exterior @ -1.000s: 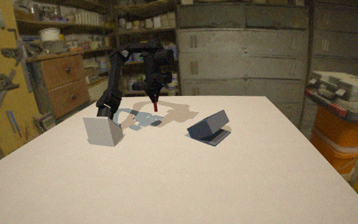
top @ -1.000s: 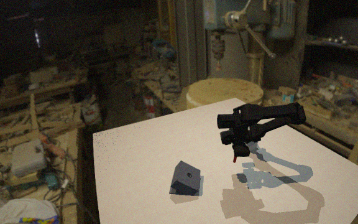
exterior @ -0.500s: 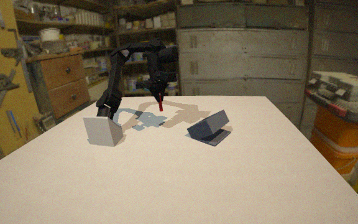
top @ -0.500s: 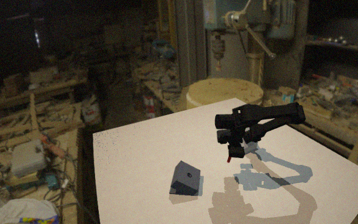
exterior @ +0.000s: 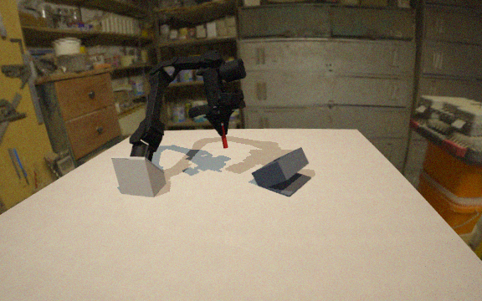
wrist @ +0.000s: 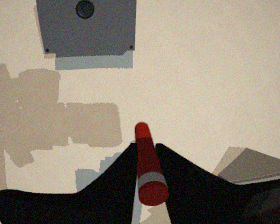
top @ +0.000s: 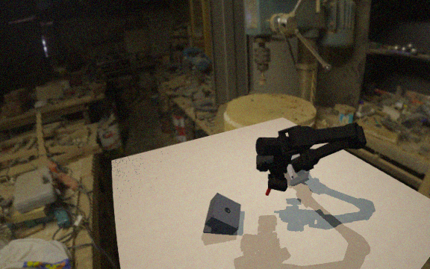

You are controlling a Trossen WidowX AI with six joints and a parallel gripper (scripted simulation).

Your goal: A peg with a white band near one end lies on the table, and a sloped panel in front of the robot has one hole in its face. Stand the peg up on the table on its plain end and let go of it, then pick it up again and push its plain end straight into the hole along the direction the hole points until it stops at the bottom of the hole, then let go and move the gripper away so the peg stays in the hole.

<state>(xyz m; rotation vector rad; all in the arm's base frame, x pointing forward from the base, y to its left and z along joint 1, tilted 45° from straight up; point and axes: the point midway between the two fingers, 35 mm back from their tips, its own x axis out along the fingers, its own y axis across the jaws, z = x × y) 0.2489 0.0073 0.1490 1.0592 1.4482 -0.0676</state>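
My gripper tip is 170 mm short of the dark sloped panel, 90 mm above it and 50 mm to the left of it. Round my gripper tip: red peg (20 mm above).
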